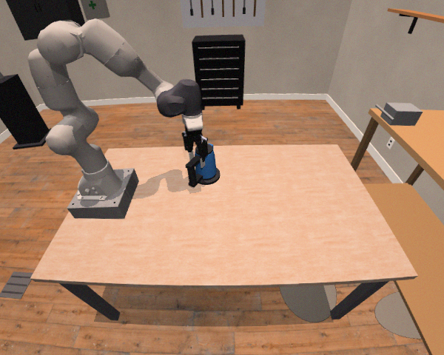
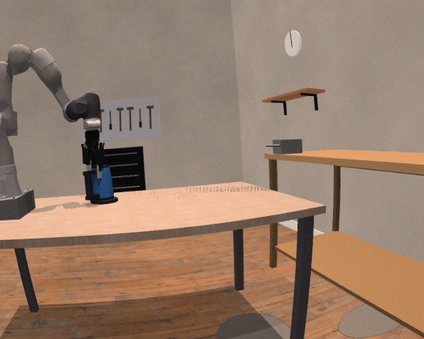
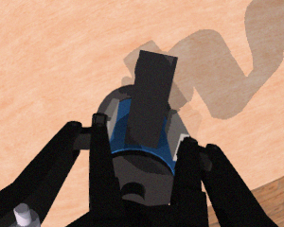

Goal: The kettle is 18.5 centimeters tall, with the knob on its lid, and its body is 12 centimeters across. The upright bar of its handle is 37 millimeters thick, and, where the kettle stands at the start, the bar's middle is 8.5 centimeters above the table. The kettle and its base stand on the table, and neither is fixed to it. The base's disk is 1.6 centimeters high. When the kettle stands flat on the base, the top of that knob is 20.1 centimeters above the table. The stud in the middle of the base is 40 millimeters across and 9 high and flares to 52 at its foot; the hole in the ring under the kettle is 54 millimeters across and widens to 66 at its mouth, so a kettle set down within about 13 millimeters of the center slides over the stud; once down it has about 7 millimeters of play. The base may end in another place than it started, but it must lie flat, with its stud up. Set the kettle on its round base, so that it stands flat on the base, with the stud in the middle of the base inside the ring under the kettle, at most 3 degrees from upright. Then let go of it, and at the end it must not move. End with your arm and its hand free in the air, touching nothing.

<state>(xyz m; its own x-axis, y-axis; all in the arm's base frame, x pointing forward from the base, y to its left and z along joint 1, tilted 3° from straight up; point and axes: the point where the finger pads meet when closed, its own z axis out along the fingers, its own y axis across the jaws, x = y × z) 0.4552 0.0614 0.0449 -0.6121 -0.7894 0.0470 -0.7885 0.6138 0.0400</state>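
Now: hand 5 cm above the blue kettle, 2 cm to the right of it and 2 cm short of it. Also, from my hand: round base 15 cm below, 5 cm to the left, 4 cm ahead.
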